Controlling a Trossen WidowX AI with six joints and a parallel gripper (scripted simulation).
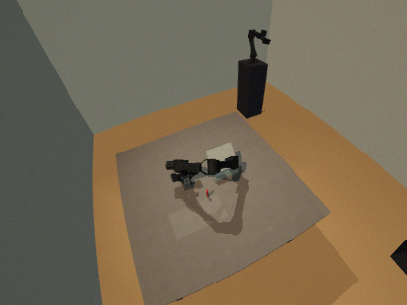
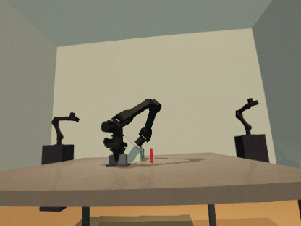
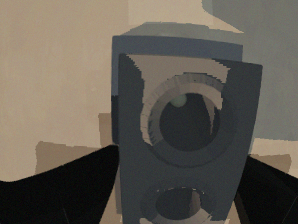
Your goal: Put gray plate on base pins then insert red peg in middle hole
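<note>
The gray plate lies 20 mm above my gripper tip. The rest, counted from my gripper tip: red peg: 180 mm to the left, 100 mm behind, 20 mm above.
</note>
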